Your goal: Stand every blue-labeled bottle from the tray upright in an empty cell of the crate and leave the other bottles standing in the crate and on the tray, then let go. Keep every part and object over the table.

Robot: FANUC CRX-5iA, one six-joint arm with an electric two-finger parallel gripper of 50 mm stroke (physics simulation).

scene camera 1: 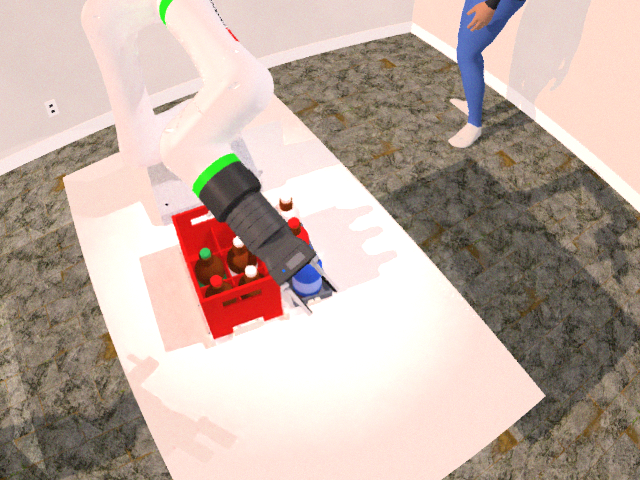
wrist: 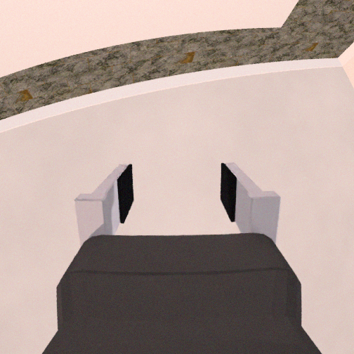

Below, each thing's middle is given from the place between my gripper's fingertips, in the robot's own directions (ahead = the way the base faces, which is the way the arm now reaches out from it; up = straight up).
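Counting from my hand, I find the blue-labeled bottle (scene camera 1: 307,282) a long way behind, a good way to the left of it and far below it. The green-capped bottle (scene camera 1: 208,265) is well behind my hand too, a bit to the right of it, and a long way below it. Going by their middles, the blue-labeled bottle is the nearest to my hand of the things named here.
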